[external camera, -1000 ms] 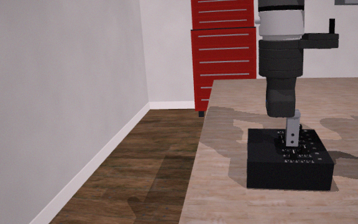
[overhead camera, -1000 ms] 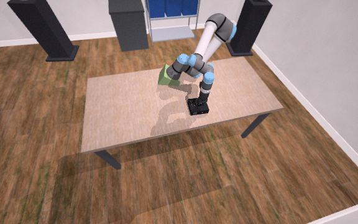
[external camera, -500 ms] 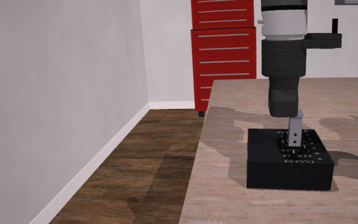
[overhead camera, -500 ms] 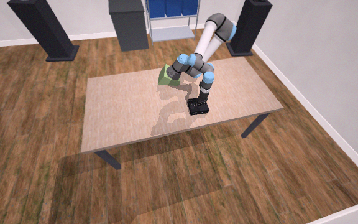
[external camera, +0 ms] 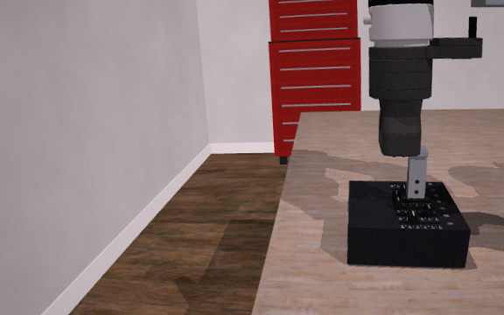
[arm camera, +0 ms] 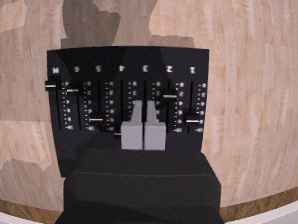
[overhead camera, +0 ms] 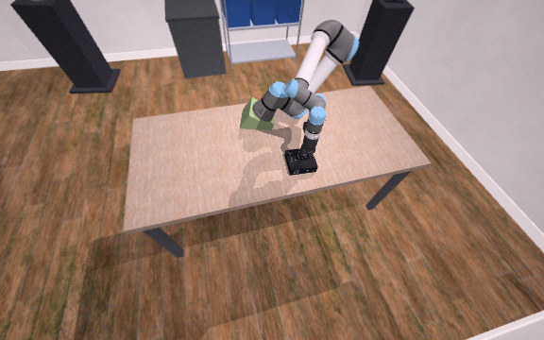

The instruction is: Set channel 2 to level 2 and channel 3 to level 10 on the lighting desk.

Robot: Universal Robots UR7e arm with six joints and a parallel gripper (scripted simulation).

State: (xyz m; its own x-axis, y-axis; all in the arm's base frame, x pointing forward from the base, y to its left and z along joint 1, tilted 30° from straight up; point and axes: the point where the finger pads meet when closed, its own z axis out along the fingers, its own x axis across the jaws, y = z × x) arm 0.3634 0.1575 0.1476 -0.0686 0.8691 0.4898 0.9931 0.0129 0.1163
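The channel 3 cap lies 2 cm ahead of my hand and 2 cm below it. Also, from my hand: channel 2 fader (2 cm behind, 2 cm to the left, 2 cm below); then channel 1 fader (4 cm to the left, 2 cm below).
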